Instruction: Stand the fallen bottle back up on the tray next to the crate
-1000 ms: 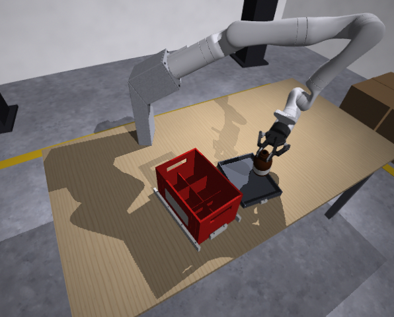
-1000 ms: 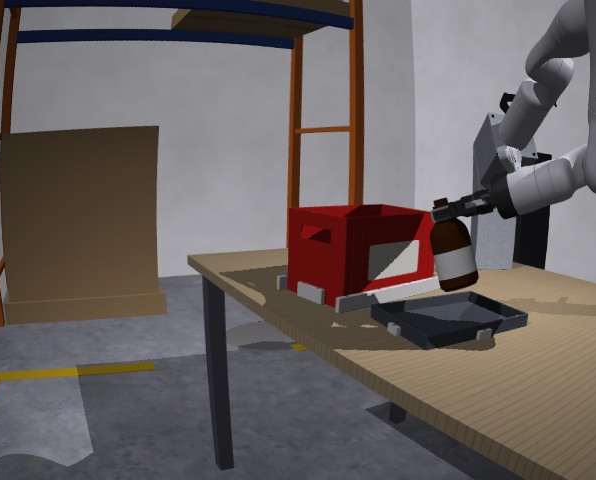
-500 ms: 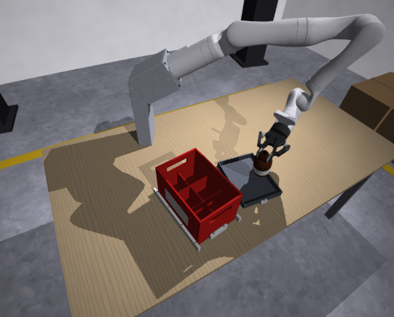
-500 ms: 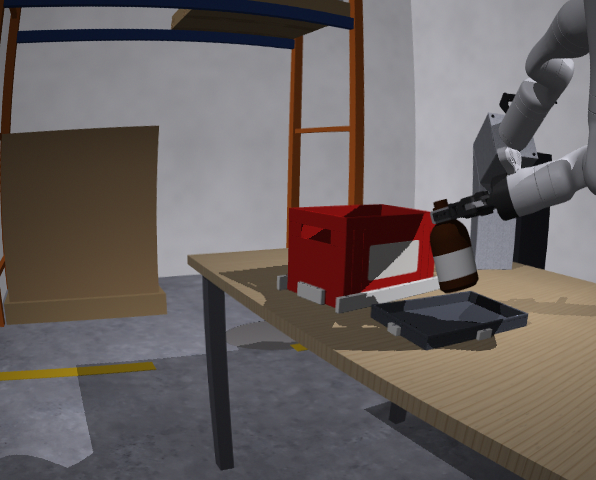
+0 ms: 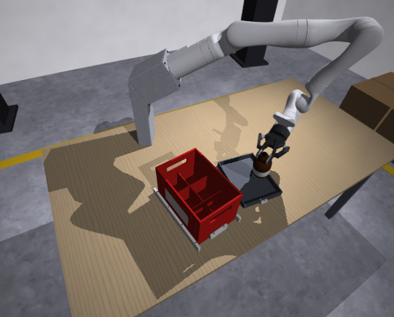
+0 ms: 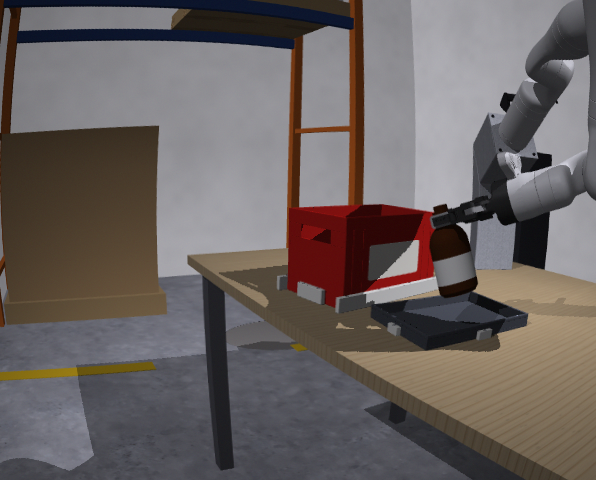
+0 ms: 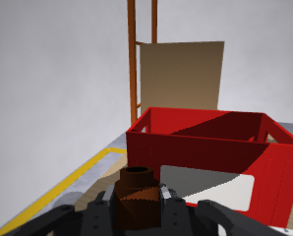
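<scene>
The brown bottle is 10 mm behind my hand, 10 mm to the left of it and 50 mm below it. Round my hand: dark grey tray: 40 mm behind, 180 mm below; then red crate: 10 mm ahead, 280 mm to the right, 110 mm below.
</scene>
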